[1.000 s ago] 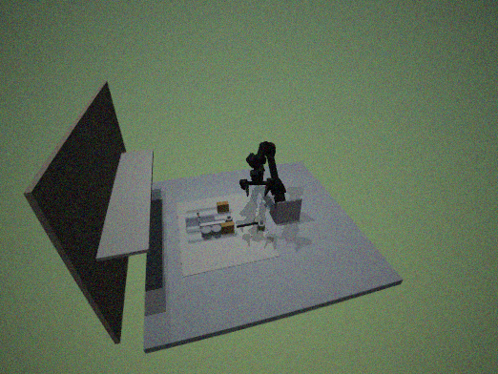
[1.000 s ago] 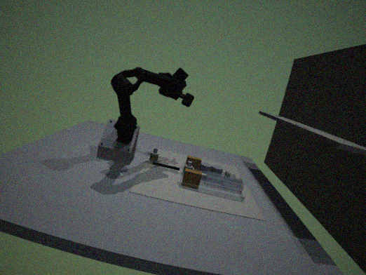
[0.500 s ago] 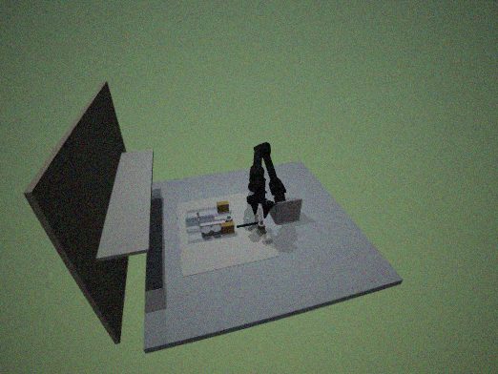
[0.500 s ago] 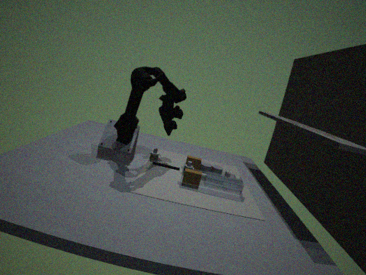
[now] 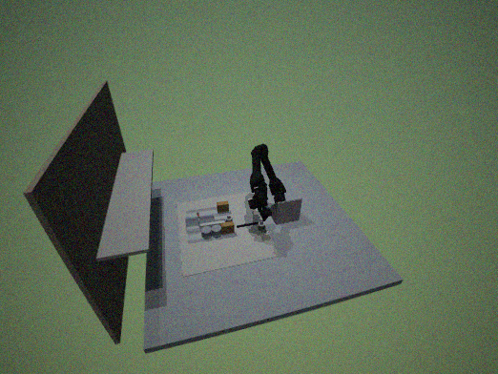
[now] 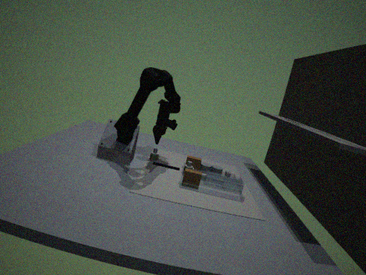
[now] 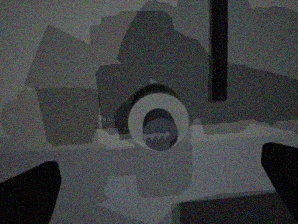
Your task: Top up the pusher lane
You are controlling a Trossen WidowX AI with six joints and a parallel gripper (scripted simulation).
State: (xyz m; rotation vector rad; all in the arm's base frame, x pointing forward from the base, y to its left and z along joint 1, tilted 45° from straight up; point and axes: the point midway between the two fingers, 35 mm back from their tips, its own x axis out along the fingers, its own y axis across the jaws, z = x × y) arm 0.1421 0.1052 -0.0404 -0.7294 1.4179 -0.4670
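The thin black bar is 100 mm below my gripper tip, 80 mm ahead of it and 50 mm to the right of it. The rest, counted from my gripper tip: lane rack: 350 mm ahead, 90 mm to the right, 90 mm below; grey shelf: 700 mm ahead, 260 mm above.
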